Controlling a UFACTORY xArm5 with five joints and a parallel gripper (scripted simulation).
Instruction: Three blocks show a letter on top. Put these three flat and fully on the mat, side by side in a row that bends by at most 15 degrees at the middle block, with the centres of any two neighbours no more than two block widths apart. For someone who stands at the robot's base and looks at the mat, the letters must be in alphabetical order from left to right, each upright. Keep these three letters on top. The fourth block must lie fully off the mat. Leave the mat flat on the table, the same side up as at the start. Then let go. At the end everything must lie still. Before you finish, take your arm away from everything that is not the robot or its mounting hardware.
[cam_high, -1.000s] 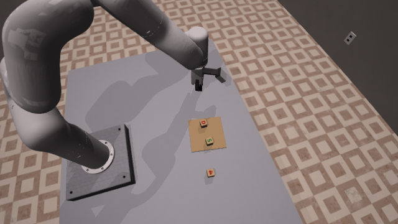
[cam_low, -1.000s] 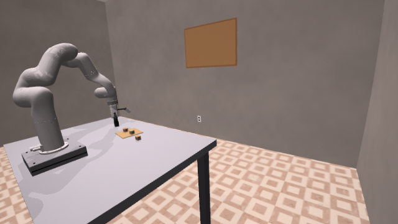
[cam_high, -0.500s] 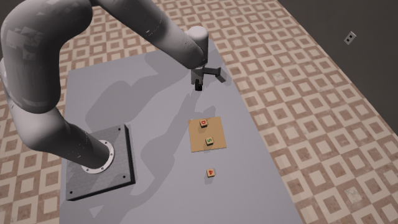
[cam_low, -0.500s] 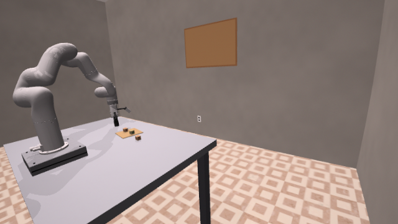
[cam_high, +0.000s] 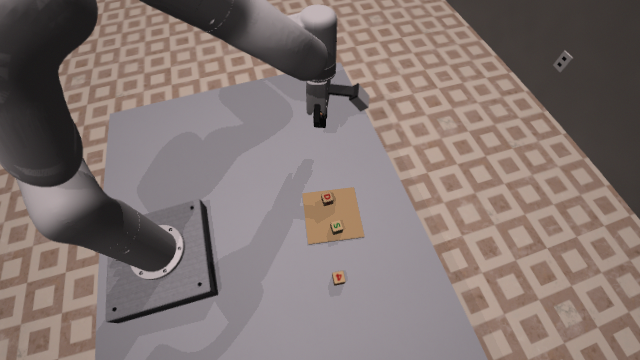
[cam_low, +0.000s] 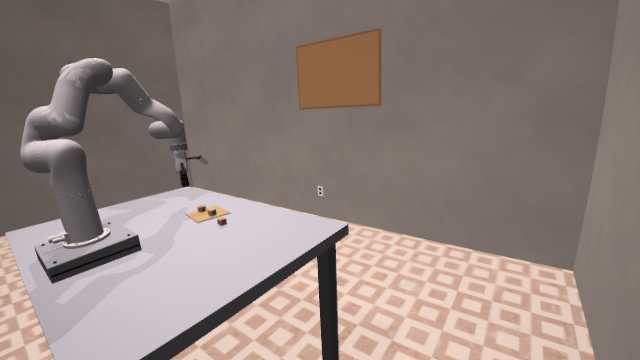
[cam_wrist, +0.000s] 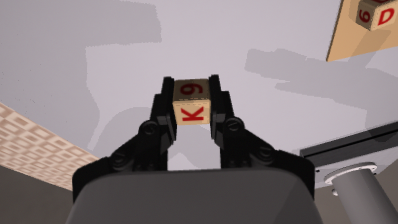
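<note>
Right now my hand is 24 cm to the left of the tan mat and 10 cm above it. Round my hand: wooden letter block: 20 cm to the right, 9 cm below.
</note>
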